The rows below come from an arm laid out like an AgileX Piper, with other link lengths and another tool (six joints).
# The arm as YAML. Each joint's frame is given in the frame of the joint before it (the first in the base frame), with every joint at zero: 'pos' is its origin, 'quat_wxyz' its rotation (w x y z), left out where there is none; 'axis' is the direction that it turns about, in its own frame. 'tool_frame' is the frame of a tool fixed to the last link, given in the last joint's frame.
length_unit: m
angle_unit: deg
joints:
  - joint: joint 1
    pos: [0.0, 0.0, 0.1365]
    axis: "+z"
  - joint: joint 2
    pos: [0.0, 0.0, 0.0]
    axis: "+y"
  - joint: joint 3
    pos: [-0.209, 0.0, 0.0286]
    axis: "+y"
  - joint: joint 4
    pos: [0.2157, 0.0, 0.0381]
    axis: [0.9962, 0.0, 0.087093]
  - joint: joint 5
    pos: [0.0, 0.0, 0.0]
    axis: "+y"
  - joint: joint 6
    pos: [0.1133, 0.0, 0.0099]
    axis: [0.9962, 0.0, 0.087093]
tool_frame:
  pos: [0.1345, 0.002, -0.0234]
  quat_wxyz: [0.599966, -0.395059, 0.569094, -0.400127]
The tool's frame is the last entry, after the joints.
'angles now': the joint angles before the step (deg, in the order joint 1, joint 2, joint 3, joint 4, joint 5, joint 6). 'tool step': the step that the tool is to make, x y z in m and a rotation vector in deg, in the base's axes. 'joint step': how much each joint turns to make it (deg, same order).
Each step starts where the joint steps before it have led.
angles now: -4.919 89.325 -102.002 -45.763 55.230 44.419
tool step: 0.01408 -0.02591 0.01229 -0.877 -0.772 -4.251
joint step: -2.458 8.867 -13.022 -0.448 3.310 -1.648
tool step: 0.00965 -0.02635 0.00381 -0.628 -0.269 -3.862
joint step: -2.689 8.449 -12.042 0.010 2.845 -2.020
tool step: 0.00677 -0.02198 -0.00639 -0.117 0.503 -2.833
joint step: -2.380 7.218 -9.323 0.463 2.013 -1.846
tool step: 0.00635 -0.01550 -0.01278 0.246 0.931 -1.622
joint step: -1.735 5.611 -6.118 0.619 0.969 -1.236
